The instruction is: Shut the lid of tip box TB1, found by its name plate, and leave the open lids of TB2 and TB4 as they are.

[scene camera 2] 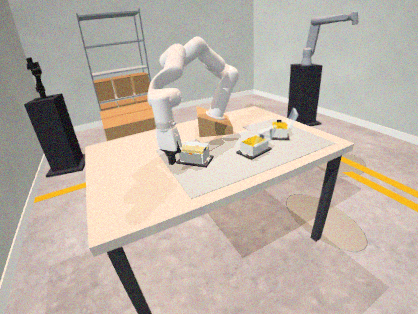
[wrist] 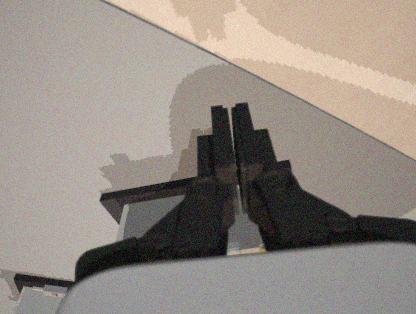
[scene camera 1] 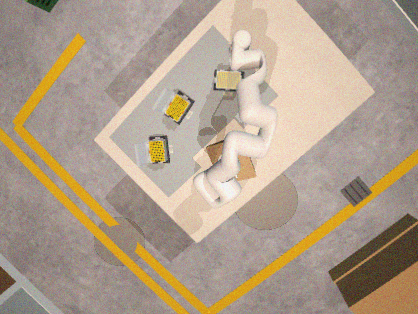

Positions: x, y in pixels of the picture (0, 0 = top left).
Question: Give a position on a grey mat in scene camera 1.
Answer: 193, 75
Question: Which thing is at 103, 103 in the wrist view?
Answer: A grey mat.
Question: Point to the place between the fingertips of the gripper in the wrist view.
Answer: At 230, 130
